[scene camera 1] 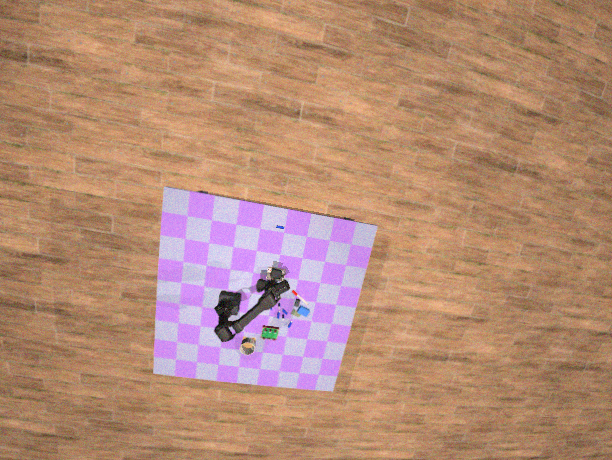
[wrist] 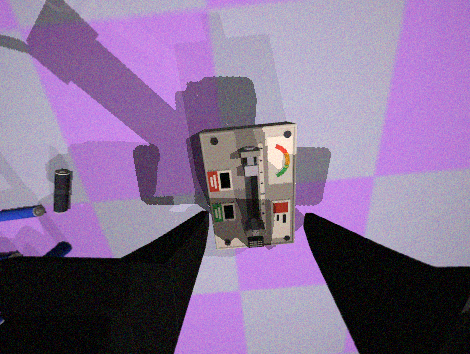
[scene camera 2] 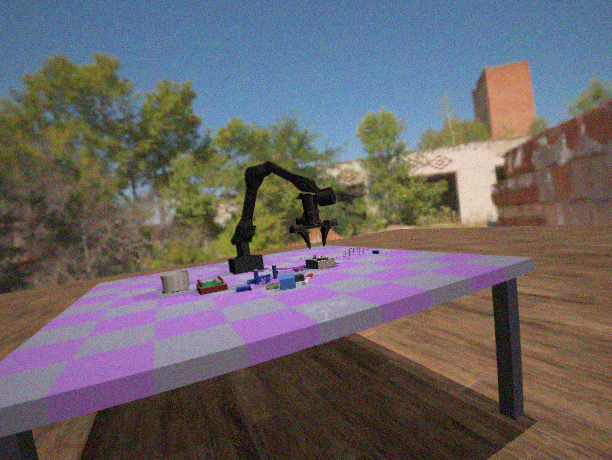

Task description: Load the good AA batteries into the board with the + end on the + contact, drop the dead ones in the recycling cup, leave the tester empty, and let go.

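Where they show: gripper, fingertip midpoint: (scene camera 1: pixel 274 278) (wrist: pixel 256 218) (scene camera 2: pixel 317 247); arm's base at its link origin: (scene camera 1: pixel 226 304) (scene camera 2: pixel 244 256).
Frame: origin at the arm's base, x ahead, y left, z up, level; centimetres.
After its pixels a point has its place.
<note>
My gripper (scene camera 2: pixel 316 246) @(z 1.7, x 27.8, y 21.6 cm) (wrist: pixel 256 218) @(z 1.7, x 27.8, y 21.6 cm) is open and empty, above the tester (scene camera 2: pixel 327 263) @(z -4.4, x 33.9, y 21.7 cm) (wrist: pixel 220 155) @(z -3.0, x 24.7, y 19.7 cm), its fingers on either side. The tester's channel looks dark, with no blue battery visible in it. A blue battery (scene camera 1: pixel 280 227) @(z -4.5, x 28.2, y 51.8 cm) (scene camera 2: pixel 375 252) @(z -5.3, x 28.0, y 51.1 cm) lies alone near the table's far edge. In the wrist view a dark battery (wrist: pixel 62 192) @(z -5.0, x 26.3, y 4.0 cm) stands upright beside a blue battery (wrist: pixel 20 213) @(z -4.9, x 27.7, y -1.0 cm). In scene view 2 a blue battery (scene camera 2: pixel 274 271) @(z -3.3, x 33.4, y 0.0 cm) stands upright, and another (scene camera 2: pixel 243 288) @(z -5.0, x 42.3, y -14.4 cm) lies nearer. The green-and-red board (scene camera 1: pixel 270 332) @(z -2.6, x 29.1, y -19.4 cm) (scene camera 2: pixel 212 286) @(z -3.9, x 34.2, y -22.0 cm) is beside the pale cup (scene camera 2: pixel 175 282) @(z -2.6, x 19.6, y -31.5 cm). Board and cup contents are unclear.
A blue block (scene camera 1: pixel 303 311) @(z -2.9, x 49.1, y -2.2 cm) (scene camera 2: pixel 287 282) @(z -4.0, x 52.3, y -4.1 cm) stands near the loose batteries, with a dark block (scene camera 2: pixel 299 277) @(z -4.7, x 46.0, y 3.2 cm) behind it and a small olive block (scene camera 2: pixel 272 286) @(z -5.6, x 45.9, y -6.3 cm) beside it. A red-and-white stick (scene camera 1: pixel 297 296) @(z -5.6, x 44.0, y 7.5 cm) (scene camera 2: pixel 308 279) @(z -5.7, x 47.3, y 5.6 cm) lies nearby.
</note>
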